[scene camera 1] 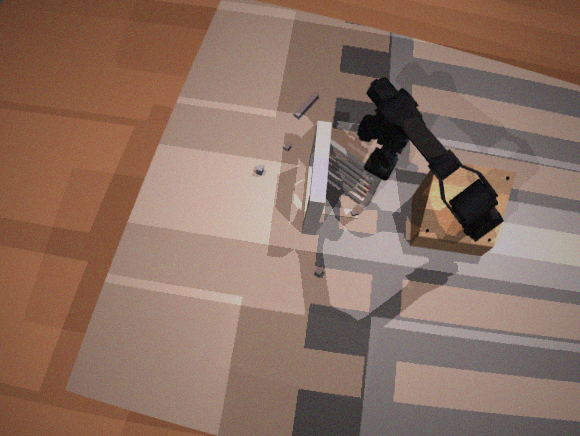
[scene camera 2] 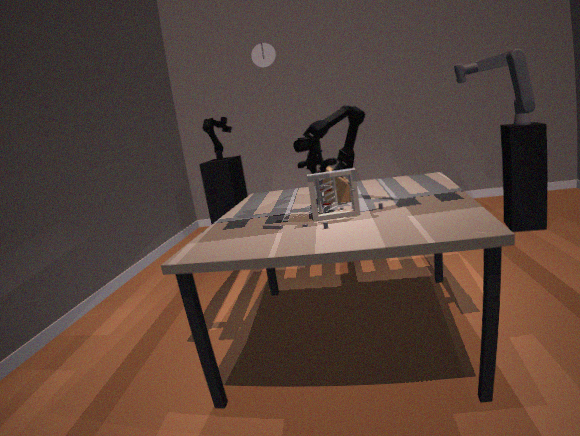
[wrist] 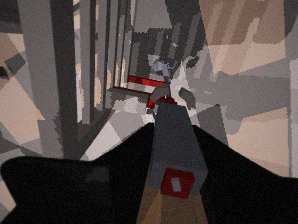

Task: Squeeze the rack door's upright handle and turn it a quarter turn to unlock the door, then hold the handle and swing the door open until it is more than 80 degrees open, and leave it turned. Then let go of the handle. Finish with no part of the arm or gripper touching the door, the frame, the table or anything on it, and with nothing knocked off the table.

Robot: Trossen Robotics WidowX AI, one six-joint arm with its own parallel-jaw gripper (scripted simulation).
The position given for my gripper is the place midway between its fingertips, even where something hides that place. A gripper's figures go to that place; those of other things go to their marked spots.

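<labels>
White rack (scene camera 1: 322, 149), 117 cm from the lens. My gripper (scene camera 1: 384, 160), 125 cm from the lens.
</labels>
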